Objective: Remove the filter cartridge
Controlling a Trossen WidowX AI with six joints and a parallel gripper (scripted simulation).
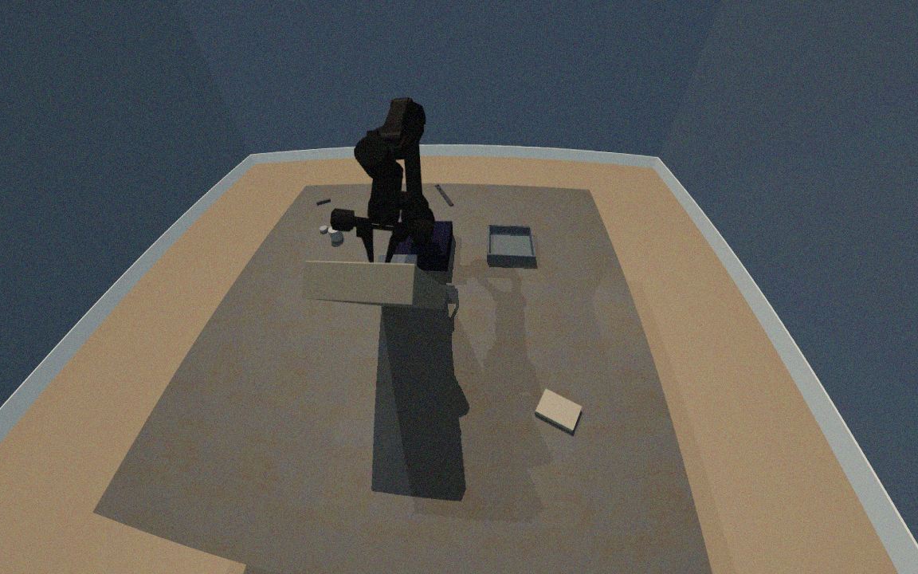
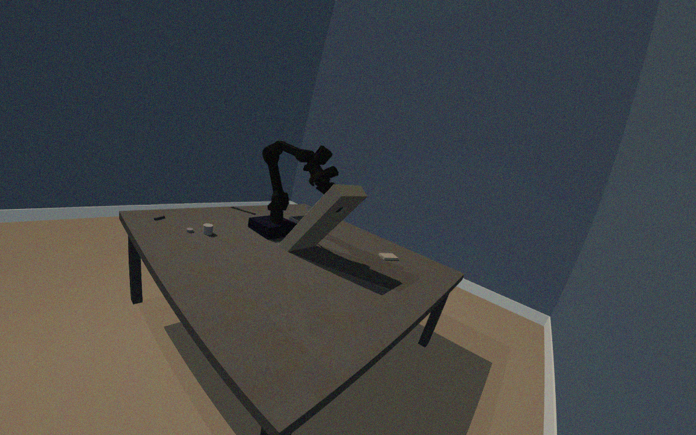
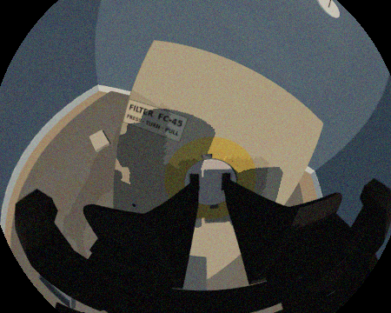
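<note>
My gripper tip is 1 cm short of the round filter cartridge and 1 cm above it. The rest, counted from my gripper tip: blue-grey tray (36 cm behind, 32 cm to the left, 27 cm below).
</note>
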